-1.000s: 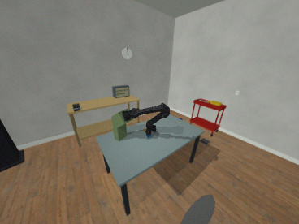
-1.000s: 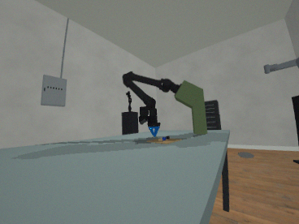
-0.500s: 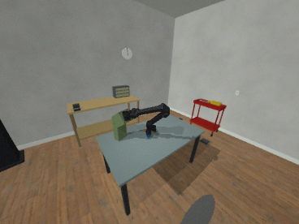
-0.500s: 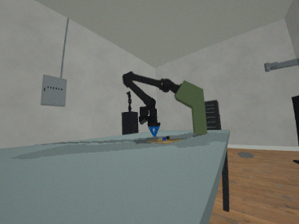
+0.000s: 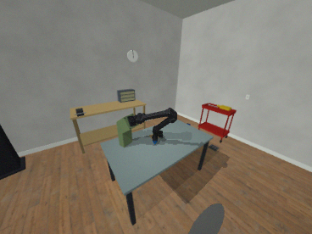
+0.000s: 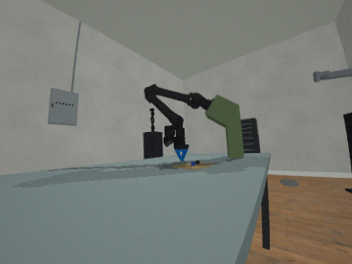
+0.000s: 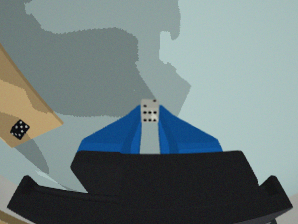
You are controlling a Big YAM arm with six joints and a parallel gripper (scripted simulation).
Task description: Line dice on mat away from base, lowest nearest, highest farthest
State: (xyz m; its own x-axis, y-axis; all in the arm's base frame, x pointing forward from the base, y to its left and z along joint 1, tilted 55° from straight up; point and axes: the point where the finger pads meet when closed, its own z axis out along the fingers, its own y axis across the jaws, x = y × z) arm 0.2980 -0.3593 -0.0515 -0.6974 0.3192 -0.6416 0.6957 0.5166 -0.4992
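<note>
My gripper is now 15 cm short of the blue die and 12 cm to the right of it. Round my hand: black die: 10 cm ahead, 13 cm to the left; then white die: right at my hand; then tan mat: 15 cm ahead, 12 cm to the left, 1 cm below.
</note>
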